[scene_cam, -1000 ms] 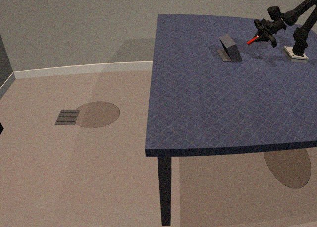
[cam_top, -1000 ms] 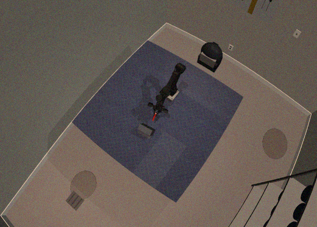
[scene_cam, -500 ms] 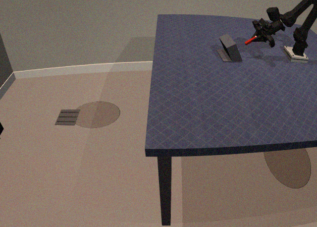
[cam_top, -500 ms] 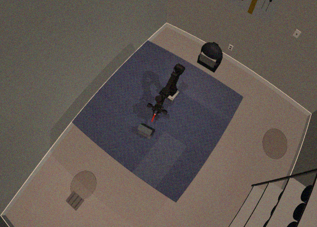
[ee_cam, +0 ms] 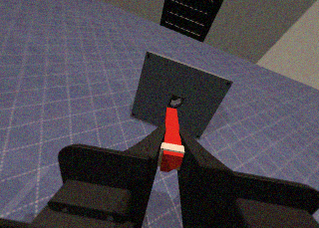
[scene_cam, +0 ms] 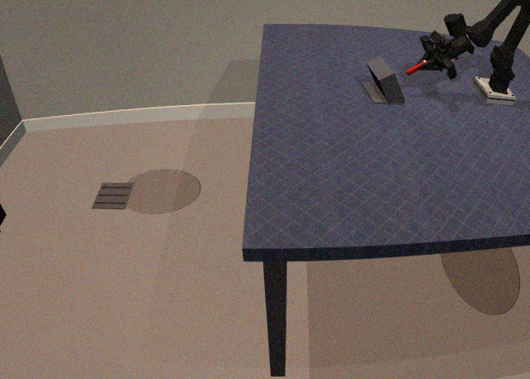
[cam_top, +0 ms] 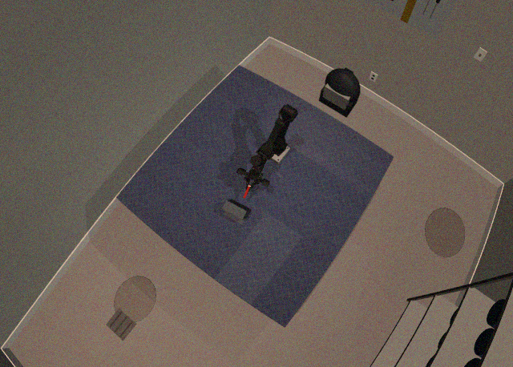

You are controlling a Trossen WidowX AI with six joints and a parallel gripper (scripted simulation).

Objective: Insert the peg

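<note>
The grey sloped panel lies 10 cm ahead of my gripper tip, 2 cm to the left of it and 6 cm below it. Also, from my gripper tip: red peg: 1 cm behind, 1 cm above.
</note>
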